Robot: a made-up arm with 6 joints.
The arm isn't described. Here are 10 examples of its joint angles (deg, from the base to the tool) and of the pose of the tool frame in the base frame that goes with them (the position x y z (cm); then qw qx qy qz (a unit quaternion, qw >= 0)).
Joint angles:
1: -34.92 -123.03 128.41 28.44 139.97 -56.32
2: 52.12 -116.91 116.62 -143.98 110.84 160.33
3: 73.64 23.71 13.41 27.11 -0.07 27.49
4: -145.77 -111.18 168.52 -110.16 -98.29 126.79
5: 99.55 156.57 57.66 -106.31 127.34 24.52
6: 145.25 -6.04 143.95 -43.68 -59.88 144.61
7: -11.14 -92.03 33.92 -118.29 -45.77 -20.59
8: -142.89 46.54 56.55 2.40 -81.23 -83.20
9: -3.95 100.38 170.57 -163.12 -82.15 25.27
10: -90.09 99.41 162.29 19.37 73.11 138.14
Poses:
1: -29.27 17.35 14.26 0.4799 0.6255 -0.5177 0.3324
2: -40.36 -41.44 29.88 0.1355 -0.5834 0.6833 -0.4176
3: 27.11 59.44 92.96 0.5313 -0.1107 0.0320 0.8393
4: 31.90 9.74 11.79 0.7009 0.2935 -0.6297 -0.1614
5: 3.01 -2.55 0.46 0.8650 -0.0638 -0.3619 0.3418
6: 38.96 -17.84 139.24 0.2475 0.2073 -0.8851 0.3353
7: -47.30 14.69 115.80 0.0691 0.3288 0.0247 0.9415
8: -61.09 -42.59 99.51 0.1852 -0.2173 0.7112 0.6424
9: 54.21 4.98 111.42 0.1876 -0.3234 -0.0447 -0.9264
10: -5.89 -51.04 111.92 0.1745 0.7441 -0.1012 0.6369
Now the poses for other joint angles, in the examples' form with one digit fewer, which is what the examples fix.
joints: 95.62 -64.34 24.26 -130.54 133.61 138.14
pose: -3.7 -14.1 130.0 0.695 0.599 0.288 0.275
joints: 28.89 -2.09 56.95 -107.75 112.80 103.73
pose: 34.0 18.8 136.7 0.677 0.548 -0.393 -0.295
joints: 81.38 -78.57 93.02 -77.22 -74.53 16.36
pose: -10.4 -72.5 95.7 0.291 0.018 0.501 -0.815
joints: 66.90 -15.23 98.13 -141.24 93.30 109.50
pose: -9.8 -10.0 150.6 0.305 0.883 -0.175 0.312
